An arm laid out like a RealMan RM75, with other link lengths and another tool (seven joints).
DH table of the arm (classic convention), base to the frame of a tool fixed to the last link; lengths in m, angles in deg. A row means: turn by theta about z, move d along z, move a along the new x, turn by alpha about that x. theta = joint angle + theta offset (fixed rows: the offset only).
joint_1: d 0.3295, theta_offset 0, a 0, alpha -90
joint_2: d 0, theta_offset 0, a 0, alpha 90
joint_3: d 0.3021, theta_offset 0, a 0, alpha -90
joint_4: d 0, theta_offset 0, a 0, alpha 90
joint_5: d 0.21, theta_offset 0, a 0, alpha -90
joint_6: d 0, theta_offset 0, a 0, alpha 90
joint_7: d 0.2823, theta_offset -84, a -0.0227, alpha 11
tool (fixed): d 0.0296, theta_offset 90, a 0, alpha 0
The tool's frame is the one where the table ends.
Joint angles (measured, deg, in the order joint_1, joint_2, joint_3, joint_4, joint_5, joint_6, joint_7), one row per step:
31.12, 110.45, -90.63, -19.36, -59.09, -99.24, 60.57
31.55, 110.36, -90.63, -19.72, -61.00, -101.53, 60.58
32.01, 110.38, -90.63, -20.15, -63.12, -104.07, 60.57
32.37, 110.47, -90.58, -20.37, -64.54, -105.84, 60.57
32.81, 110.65, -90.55, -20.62, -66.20, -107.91, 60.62
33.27, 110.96, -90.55, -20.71, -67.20, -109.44, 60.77
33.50, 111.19, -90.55, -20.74, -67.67, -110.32, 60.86
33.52, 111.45, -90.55, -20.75, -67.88, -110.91, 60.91
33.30, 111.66, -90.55, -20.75, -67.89, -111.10, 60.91
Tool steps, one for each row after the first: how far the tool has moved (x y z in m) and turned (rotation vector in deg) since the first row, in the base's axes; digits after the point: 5 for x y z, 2 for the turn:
-0.00258, -0.01492, 0.00166, -2.14, 0.06, 2.68
-0.00507, -0.03181, 0.00373, -4.60, 0.21, 5.61
-0.00683, -0.04317, 0.00553, -6.34, 0.41, 7.54
-0.00873, -0.05662, 0.00777, -8.50, 0.69, 9.75
-0.01171, -0.06606, 0.00951, -10.20, 1.17, 11.29
-0.01369, -0.07135, 0.01068, -11.15, 1.56, 12.08
-0.01532, -0.07519, 0.01133, -11.76, 2.01, 12.46
-0.01581, -0.07715, 0.01120, -11.97, 2.34, 12.36

